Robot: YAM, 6 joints.
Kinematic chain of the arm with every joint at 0, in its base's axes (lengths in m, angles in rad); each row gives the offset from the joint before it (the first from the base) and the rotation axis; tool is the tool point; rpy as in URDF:
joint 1: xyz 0 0 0.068 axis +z
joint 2: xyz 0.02 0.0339 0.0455 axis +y
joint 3: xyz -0.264 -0.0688 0 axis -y
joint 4: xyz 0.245 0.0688 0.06 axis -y
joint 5: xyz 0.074 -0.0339 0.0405 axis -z
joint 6: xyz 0.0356 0 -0.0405 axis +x
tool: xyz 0 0 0 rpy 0 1.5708 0
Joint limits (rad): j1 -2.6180..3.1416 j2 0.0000..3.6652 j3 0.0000..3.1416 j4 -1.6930..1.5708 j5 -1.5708..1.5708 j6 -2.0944..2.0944
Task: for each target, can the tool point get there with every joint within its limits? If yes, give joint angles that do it. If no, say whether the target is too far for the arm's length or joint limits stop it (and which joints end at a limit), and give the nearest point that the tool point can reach.
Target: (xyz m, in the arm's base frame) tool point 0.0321 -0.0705 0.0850
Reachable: yes | joints -1.5754 2.2141 0.3237 -1.3840 -1.1438 -0.5281
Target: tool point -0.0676 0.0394 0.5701
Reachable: yes | joints -0.6638 0.5015 1.3442 0.5823 0.3021 -0.1512
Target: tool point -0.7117 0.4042 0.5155
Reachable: no: too far | nearest point -0.5035 0.2859 0.3949 | short by 0.268 m
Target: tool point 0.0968 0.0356 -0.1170
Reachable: yes | joints 0.6675 2.9276 0.4709 0.5669 1.1161 -0.4642
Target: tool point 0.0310 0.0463 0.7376
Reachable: yes | joints 1.0887 1.6049 2.8453 0.2968 0.1685 0.3515
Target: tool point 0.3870 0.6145 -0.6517
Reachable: no: too far | nearest point 0.2486 0.3948 -0.3074 | short by 0.431 m
